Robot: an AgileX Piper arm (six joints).
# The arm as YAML. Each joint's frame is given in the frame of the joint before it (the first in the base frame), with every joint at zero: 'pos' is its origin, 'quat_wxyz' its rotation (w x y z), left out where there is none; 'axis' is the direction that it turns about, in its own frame. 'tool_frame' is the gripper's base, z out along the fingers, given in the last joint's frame.
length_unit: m
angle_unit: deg
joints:
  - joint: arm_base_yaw
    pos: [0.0, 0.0, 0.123]
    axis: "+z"
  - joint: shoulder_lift
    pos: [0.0, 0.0, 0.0]
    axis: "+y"
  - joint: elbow
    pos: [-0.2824, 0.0, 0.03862]
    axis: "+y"
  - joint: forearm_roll
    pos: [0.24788, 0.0, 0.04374]
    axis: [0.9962, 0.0, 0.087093]
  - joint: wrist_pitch
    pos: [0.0, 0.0, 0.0]
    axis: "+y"
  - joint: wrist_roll
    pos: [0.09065, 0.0, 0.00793]
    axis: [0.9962, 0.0, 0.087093]
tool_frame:
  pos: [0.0, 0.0, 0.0]
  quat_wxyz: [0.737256, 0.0, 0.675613, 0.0]
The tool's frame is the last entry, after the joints.
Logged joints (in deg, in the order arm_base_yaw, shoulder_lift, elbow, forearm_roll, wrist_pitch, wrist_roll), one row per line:
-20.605 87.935 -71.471 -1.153 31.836 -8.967
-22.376 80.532 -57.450 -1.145 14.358 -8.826
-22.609 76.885 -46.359 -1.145 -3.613 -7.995
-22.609 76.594 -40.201 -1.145 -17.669 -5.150
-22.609 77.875 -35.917 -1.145 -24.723 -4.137
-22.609 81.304 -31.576 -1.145 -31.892 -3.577
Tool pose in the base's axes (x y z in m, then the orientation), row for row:
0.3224 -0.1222 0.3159 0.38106 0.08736 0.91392 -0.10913
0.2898 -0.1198 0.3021 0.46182 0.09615 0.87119 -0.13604
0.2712 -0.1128 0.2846 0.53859 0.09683 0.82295 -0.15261
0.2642 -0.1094 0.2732 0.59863 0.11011 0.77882 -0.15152
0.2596 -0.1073 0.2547 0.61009 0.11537 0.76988 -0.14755
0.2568 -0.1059 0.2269 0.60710 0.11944 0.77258 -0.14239
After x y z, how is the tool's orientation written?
As a quaternion, w x y z.
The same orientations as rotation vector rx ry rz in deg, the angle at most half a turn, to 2 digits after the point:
12.78 133.65 -15.96
13.55 122.77 -19.17
13.20 112.15 -20.80
14.63 103.51 -20.14
15.26 101.84 -19.52
15.82 102.32 -18.86

